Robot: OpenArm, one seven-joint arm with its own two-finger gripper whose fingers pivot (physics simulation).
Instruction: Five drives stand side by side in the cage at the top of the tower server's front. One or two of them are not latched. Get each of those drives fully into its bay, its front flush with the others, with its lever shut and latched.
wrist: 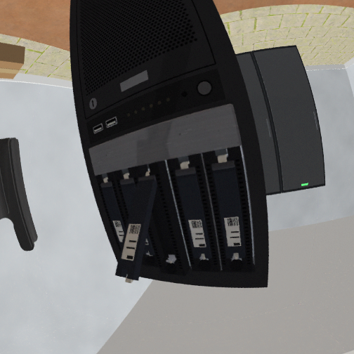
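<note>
The tower server shows its front with five drives side by side. The middle drive has its lever swung out from the top; the lever's labelled free end points toward the camera and crosses in front of the second drive. I cannot tell whether the middle drive sits flush. The far-left drive, the fourth drive and the far-right drive have their levers lying flat against their fronts. My gripper is open and empty; one finger shows at the left edge, apart from the server and the lever. The other finger is out of view.
A dark grey box unit with a green light stands close to the right of the server. A brown box is at the upper left, and a pale stone-patterned strip runs behind.
</note>
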